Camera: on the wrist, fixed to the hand. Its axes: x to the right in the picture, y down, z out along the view.
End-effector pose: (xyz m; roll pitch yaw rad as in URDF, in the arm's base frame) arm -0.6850 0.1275 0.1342 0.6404 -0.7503 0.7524
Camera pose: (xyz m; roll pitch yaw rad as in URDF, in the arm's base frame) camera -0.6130 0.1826 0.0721 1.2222 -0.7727 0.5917
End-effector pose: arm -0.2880 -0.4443 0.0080 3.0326 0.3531 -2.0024
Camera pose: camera -0.2356 -0.5203 0.0676 -2.7518 0.4515 -1.9309
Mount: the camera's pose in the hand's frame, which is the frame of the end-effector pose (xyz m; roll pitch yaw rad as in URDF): 0.0236 -0.0711 -0.0804 0.4742 -0.0916 -0.0751
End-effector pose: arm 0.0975 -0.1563 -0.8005 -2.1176 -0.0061 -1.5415
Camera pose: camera 0.0665 -0.1802 -0.6978 -1.6485 -0.0223 -1.4242
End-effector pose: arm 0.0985 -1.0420 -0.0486 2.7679 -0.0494 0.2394
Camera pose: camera 0.0964 -0.9442 0.0014 -3.0443 0.0633 0.2756
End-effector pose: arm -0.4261 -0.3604 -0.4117 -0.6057 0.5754 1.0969
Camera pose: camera -0.3307 -0.4028 -0.4460 -0.1401 0.4574 1.0865
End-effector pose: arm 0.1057 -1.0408 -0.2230 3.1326 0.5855 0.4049
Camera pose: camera 0.1360 -0.9497 -0.1696 -2.6238 0.6758 0.4997
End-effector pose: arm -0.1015 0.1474 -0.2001 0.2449 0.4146 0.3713
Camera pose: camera -0.0992 0.0952 -0.2968 0.6784 0.3420 0.2706
